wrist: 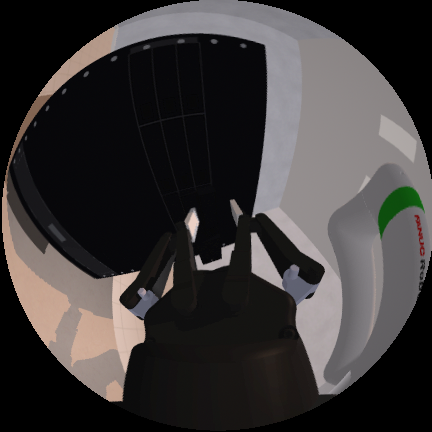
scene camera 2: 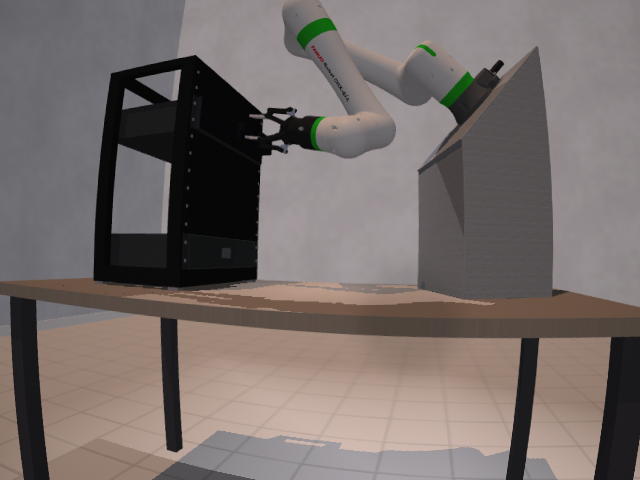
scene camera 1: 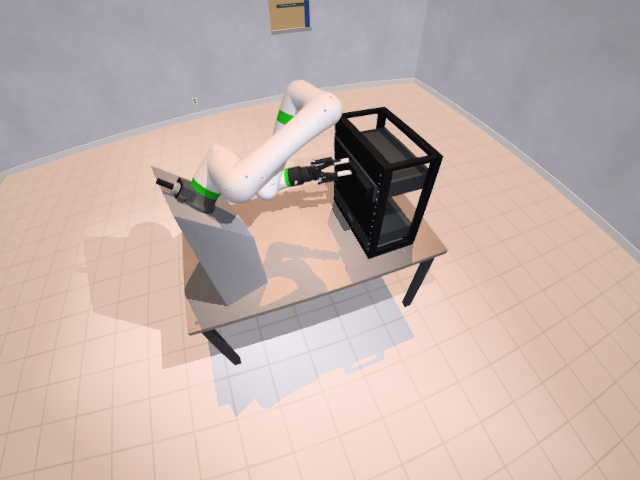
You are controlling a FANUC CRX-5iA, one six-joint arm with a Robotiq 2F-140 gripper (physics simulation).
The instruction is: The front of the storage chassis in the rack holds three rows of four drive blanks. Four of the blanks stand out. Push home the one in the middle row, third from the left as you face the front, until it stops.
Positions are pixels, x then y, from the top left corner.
Labels:
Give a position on a black rack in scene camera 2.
212, 237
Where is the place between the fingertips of the gripper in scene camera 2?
At 250, 126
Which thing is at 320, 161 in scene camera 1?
The gripper.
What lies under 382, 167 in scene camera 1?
A black rack.

